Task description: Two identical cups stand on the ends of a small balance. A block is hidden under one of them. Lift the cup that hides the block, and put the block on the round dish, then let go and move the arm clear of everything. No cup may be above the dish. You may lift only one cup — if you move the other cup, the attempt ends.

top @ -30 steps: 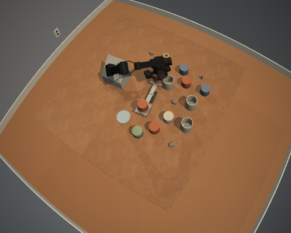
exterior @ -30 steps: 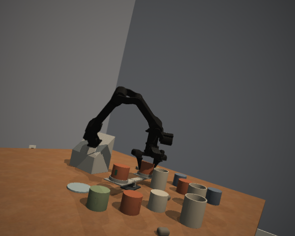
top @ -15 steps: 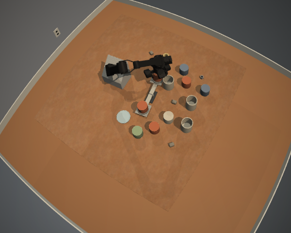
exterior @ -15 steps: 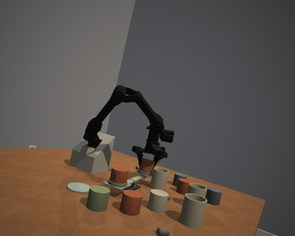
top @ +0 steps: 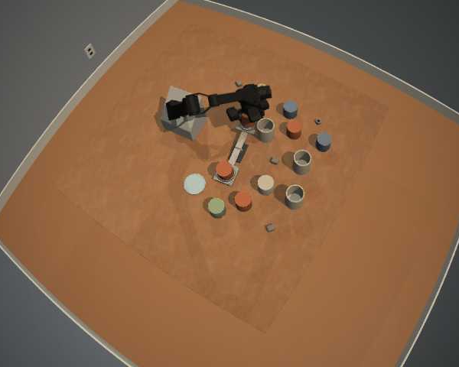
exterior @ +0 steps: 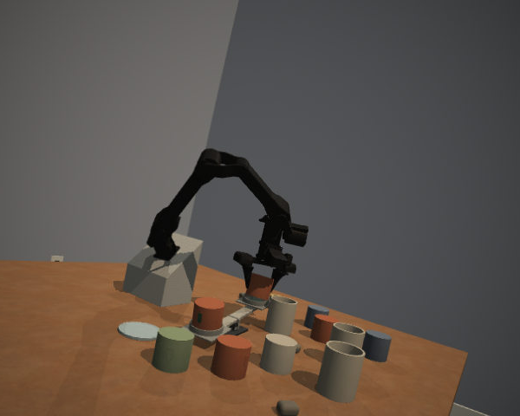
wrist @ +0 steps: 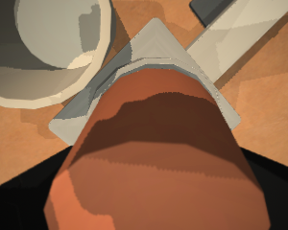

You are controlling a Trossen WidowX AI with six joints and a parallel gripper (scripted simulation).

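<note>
Right now my gripper tip is 1 cm to the left of the pale green block and 2 cm above it. Round my gripper tip: round pale blue dish (11 cm behind, 36 cm to the right, 10 cm below); cream cup (18 cm ahead, 23 cm to the right, 6 cm below); orange cup (1 cm ahead, 28 cm to the right, 3 cm below).
</note>
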